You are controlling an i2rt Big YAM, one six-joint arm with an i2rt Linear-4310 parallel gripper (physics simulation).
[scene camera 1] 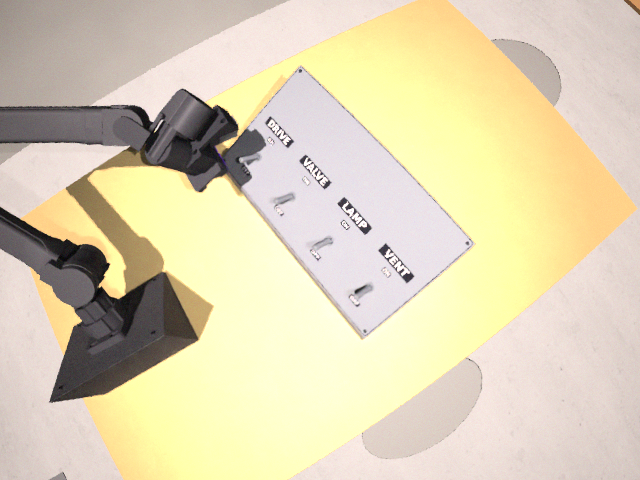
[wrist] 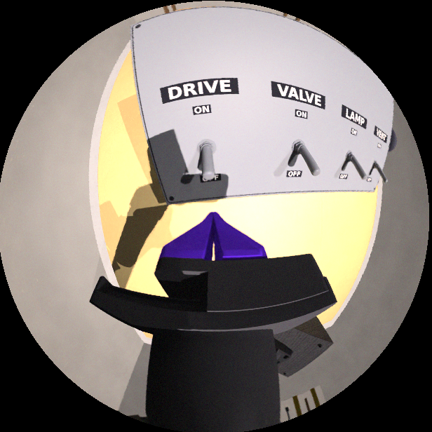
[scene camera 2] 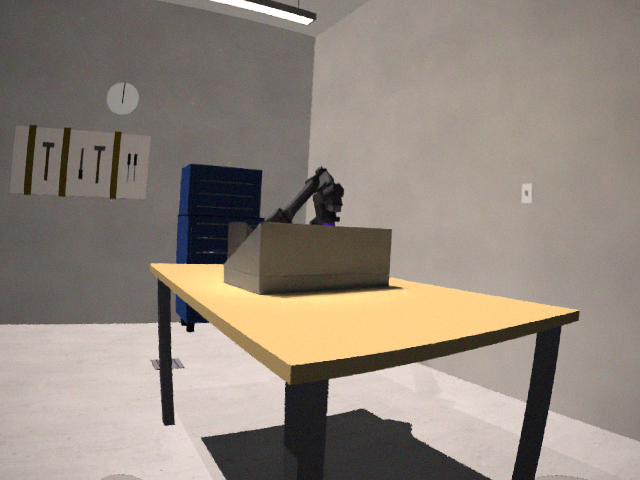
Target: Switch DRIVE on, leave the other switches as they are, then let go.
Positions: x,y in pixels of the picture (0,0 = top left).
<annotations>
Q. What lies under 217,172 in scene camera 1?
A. My gripper.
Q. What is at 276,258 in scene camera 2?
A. A grey switch panel.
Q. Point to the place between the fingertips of my gripper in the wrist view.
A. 213,217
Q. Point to a grey switch panel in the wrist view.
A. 255,93
</annotations>
